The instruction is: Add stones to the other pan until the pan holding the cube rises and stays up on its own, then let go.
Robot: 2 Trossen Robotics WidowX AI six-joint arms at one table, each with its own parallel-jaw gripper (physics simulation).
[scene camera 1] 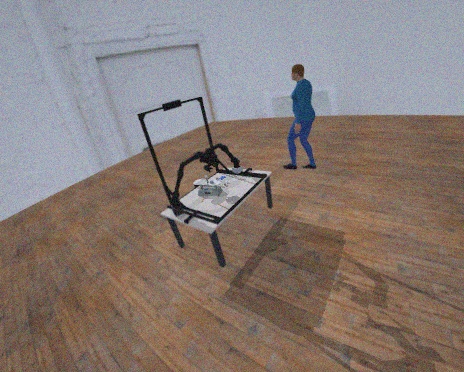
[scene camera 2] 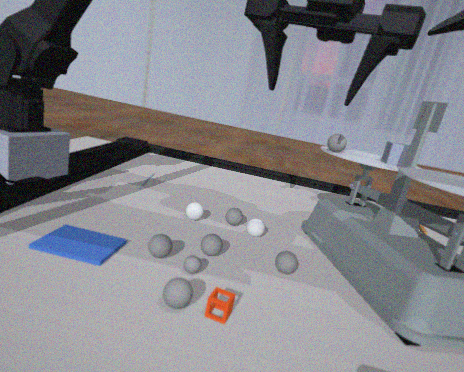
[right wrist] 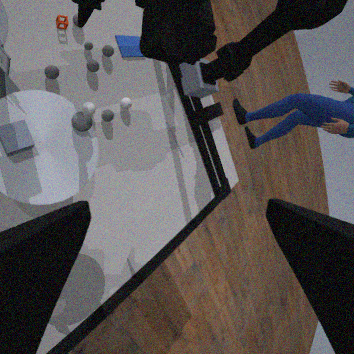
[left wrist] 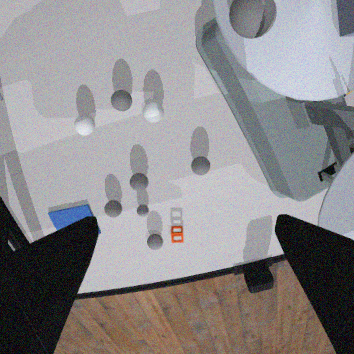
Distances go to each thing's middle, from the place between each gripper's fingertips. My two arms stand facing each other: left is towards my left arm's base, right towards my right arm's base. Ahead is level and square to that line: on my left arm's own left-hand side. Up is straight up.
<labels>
My right hand is 160 mm past the grey balance scale (scene camera 2: 402, 273), 40 mm to the left of it and 250 mm above it. From my right hand the other things lie so: blue flat pad (scene camera 2: 92, 247) (310 mm behind, 320 mm to the left, 360 mm below).
The grey balance scale lies 30 mm ahead of my left hand, 150 mm to the right of it and 90 mm below it. The rest, counted from my left hand: blue flat pad (110 mm behind, 210 mm to the left, 210 mm below).
</labels>
